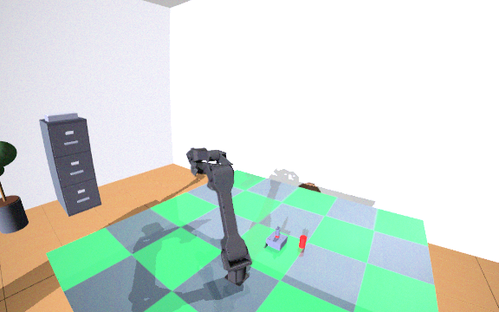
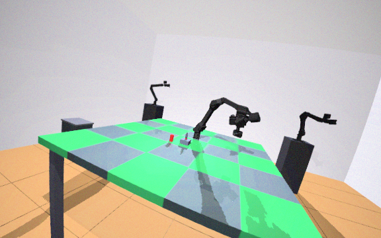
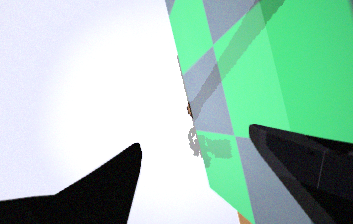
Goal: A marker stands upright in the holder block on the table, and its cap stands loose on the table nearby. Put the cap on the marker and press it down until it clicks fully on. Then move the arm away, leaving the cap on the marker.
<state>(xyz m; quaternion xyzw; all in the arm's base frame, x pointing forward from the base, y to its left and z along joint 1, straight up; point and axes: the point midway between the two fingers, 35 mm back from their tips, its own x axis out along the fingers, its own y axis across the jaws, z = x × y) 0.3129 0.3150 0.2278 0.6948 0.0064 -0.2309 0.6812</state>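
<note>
The red cap is 5 cm behind my gripper tip, 43 cm to the right of it and 19 cm below it. Also, from my gripper tip: grey holder block (10 cm behind, 33 cm to the right, 20 cm below); grey marker (10 cm behind, 33 cm to the right, 15 cm below).
</note>
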